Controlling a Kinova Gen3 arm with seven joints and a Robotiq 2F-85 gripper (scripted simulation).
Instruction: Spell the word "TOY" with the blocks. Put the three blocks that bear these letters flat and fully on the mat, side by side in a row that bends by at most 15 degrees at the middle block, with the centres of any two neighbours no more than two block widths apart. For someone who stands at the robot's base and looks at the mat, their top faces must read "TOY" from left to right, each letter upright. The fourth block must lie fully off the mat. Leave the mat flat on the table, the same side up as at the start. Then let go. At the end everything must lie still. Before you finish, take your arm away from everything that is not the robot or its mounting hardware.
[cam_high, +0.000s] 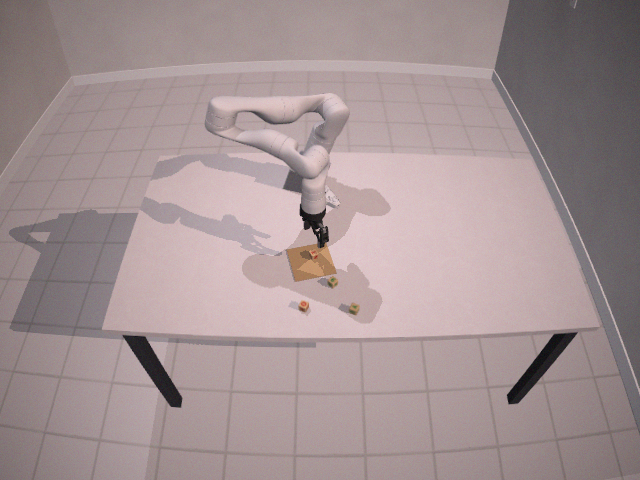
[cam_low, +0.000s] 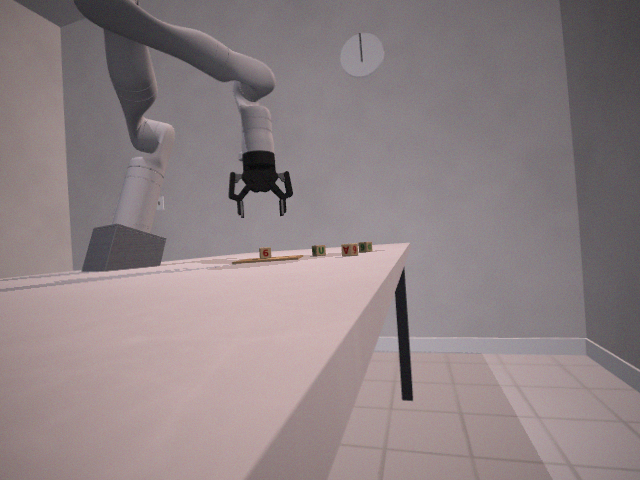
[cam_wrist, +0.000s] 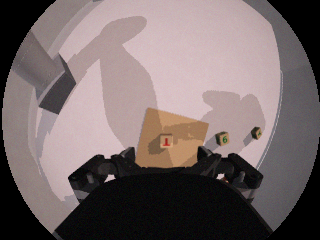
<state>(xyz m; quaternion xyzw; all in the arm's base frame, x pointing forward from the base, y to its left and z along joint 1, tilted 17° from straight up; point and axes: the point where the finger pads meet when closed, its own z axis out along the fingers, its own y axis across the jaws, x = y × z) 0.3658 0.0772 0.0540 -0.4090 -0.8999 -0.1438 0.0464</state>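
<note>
Right now the mat is 110 mm below my hand, 20 mm ahead of it and 10 mm to the right of it.
</note>
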